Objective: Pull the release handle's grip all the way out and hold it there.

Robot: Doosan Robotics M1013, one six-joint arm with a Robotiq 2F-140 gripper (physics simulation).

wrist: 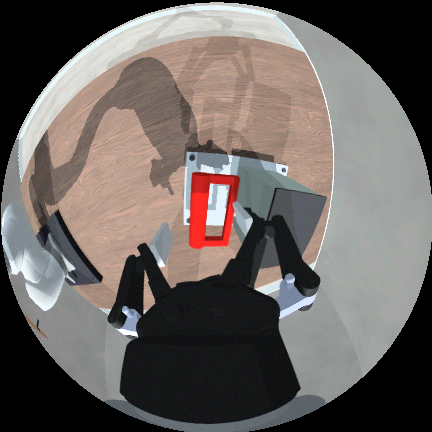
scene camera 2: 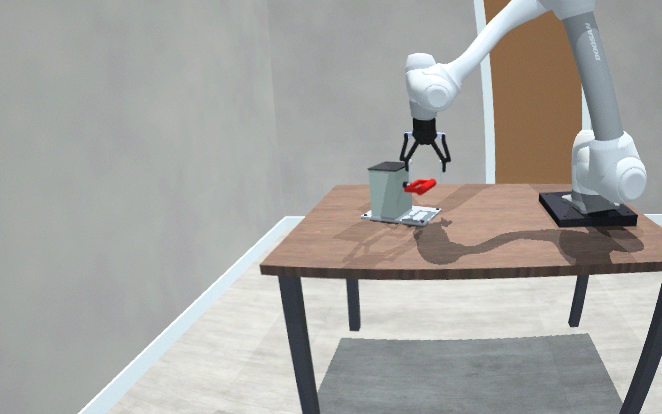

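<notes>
The red release handle is a rectangular loop with a thick grip bar. It sticks out sideways from the grey-green housing, close to its side. My gripper points down and is partly open with nothing held. Its fingertips are around the handle's height or slightly above it, one on the housing side and the other beyond the grip bar. In the wrist view the handle shows between the finger pads. The nearer finger hides the handle's stem there.
The housing has a dark top and stands on a light metal base plate on the wooden table. The right finger is close to the housing. The robot's black base stands at the table's right.
</notes>
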